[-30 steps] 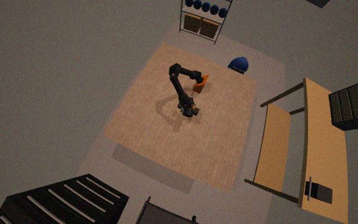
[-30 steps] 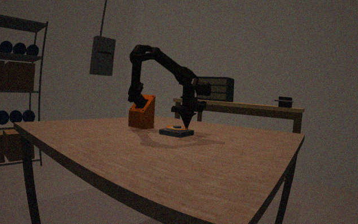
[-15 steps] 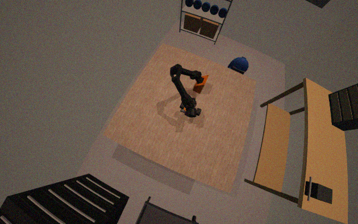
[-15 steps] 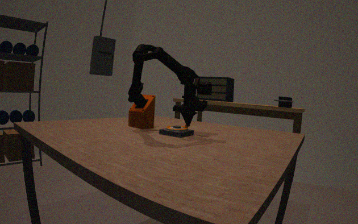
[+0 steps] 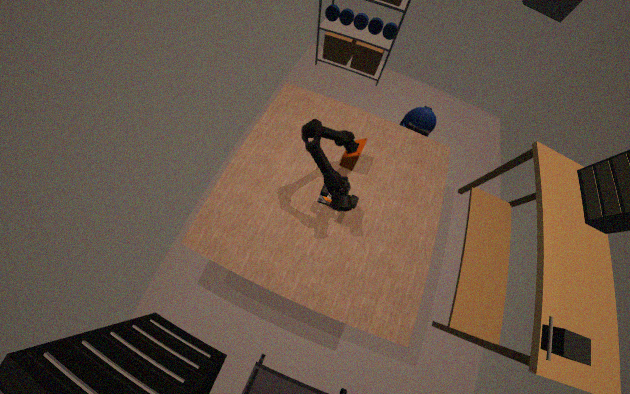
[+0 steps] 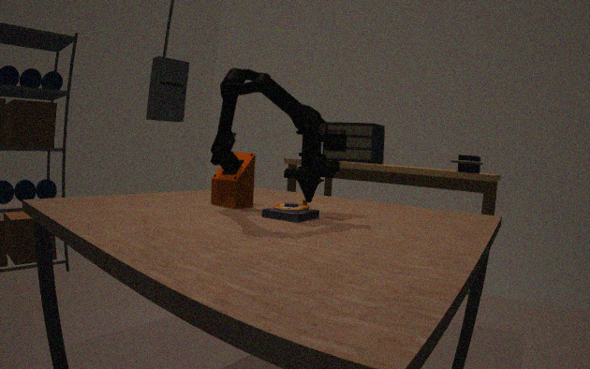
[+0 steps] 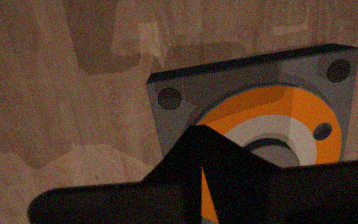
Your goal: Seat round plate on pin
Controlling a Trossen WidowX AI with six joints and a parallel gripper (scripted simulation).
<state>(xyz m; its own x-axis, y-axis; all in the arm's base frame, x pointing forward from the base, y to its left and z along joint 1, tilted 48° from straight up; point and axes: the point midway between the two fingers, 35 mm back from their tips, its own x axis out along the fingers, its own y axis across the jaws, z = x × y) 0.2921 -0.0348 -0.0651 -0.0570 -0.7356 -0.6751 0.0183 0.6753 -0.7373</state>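
The round orange plate is 3 cm behind my gripper tip, 2 cm to the right of it and 1 cm below it. The rest, counted from my gripper tip: grey square base: 4 cm behind, 4 cm to the right, 2 cm below.
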